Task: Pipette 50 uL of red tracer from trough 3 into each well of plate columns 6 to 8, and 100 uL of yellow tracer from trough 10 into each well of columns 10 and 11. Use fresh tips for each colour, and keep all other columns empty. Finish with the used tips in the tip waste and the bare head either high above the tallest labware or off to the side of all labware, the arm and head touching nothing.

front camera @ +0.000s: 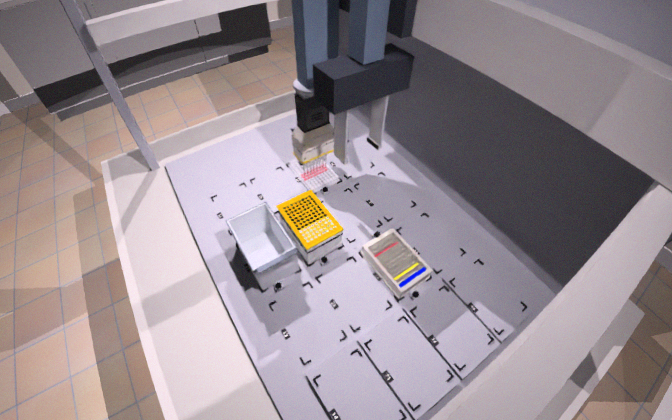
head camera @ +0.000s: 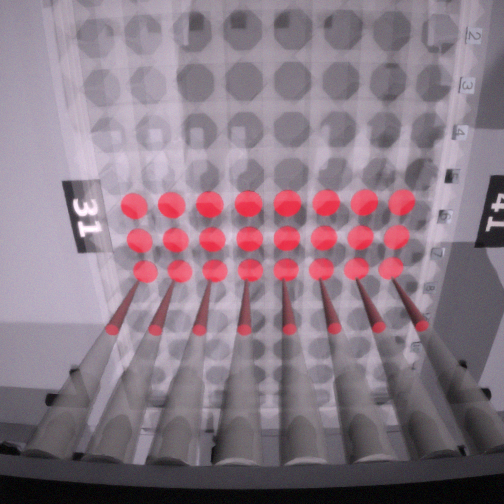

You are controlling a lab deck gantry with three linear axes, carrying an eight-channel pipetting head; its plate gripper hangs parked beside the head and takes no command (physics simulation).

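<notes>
The eight-channel head (front camera: 313,142) is over the clear well plate (front camera: 327,181) (head camera: 268,106) at the back. Its eight tips (head camera: 243,370) carry red liquid in their lower ends, which meet the third red row in the head view. Plate columns 6, 7 and 8 show red discs in every well; the other visible wells look colourless. The trough block (front camera: 387,264) has a red strip (front camera: 386,249), a yellow strip (front camera: 406,271) and a blue one. The orange tip rack (front camera: 338,231) has white tips in its front part and dark holes behind. The plate gripper (front camera: 357,153) hangs open and empty beside the head.
The open grey tip waste bin (front camera: 250,230) stands left of the tip rack, with tall walls. Pale raised walls (front camera: 135,240) border the deck. A dark grey block (front camera: 365,80) carries the plate gripper's two fingers, right of the head.
</notes>
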